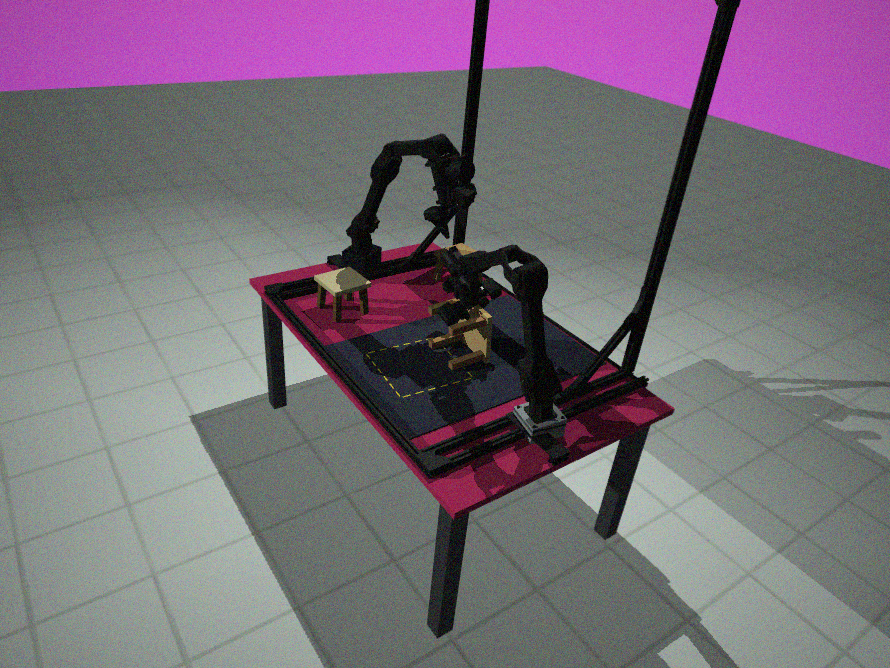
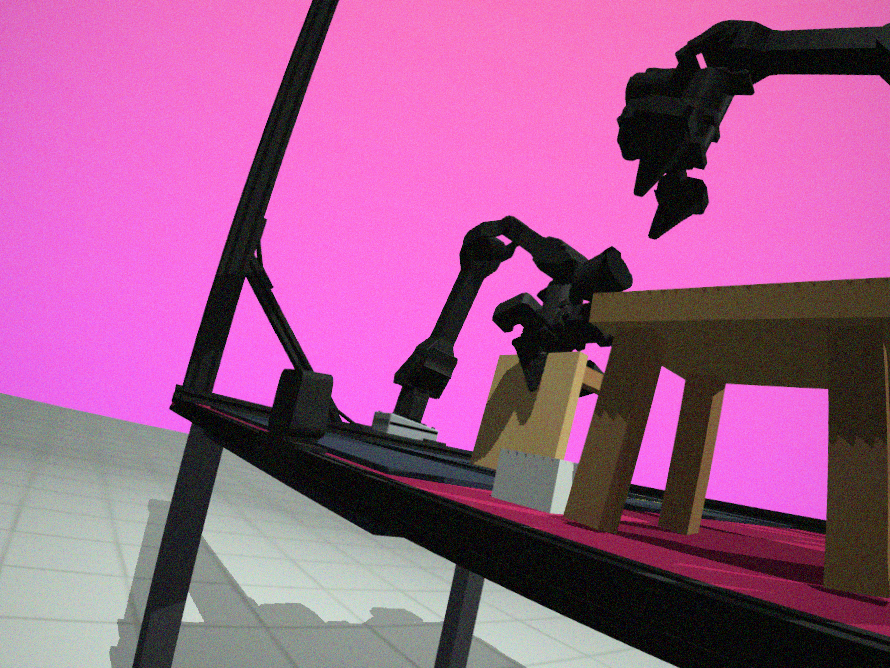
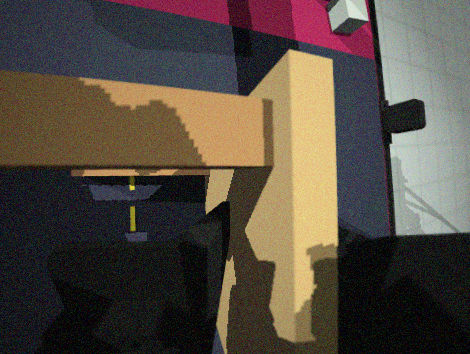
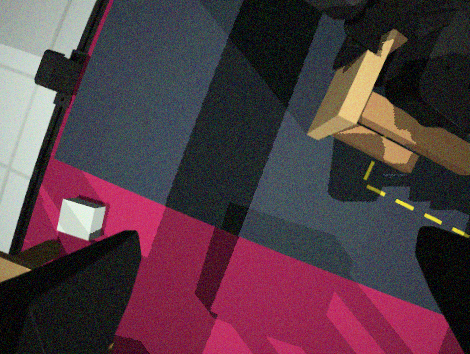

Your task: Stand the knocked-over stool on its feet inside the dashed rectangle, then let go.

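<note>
The knocked-over stool is light wood and lies on its side on the dark mat. Its seat stands on edge and its legs point toward the dashed yellow rectangle. It sits at the rectangle's far right side, partly over the line. My left gripper comes down from above and is shut on the stool's seat edge. My right gripper is open and empty, and hangs high above the back of the table.
An upright stool stands on the red table top at the back left. Another stool stands behind the left arm. A small white cube lies on the red strip. Black frame posts rise at the table's sides.
</note>
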